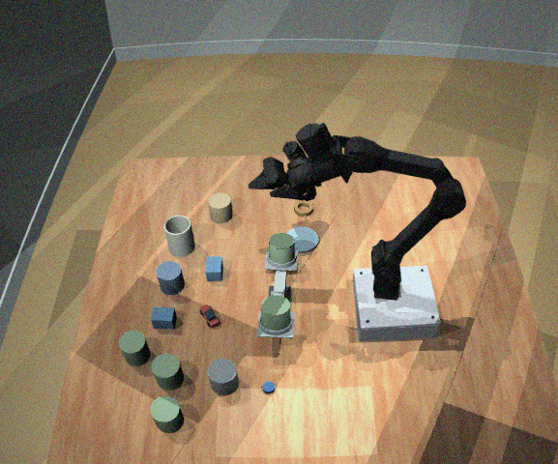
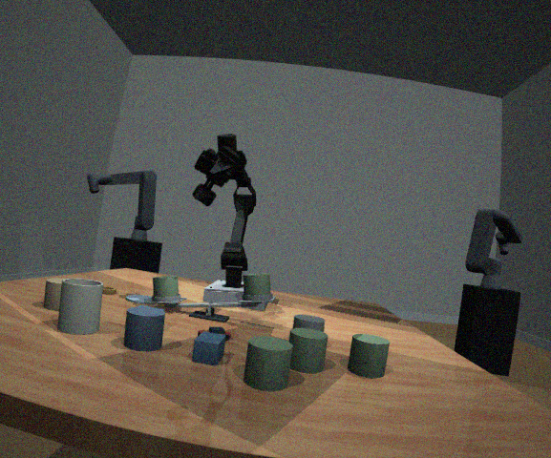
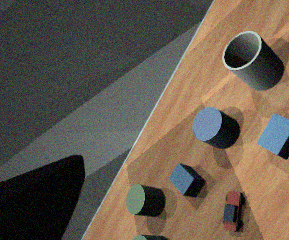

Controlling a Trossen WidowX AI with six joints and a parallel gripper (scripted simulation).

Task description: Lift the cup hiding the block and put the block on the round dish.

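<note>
Right now the pale green block is 30 mm behind my gripper tip, 90 mm to the right of it and 310 mm below it. Round my gripper tip: balance: 50 mm behind, 50 mm to the left, 330 mm below; then red toy car: 120 mm ahead, 140 mm to the left, 340 mm below; then balance beam: 50 mm behind, 50 mm to the left, 310 mm below.
</note>
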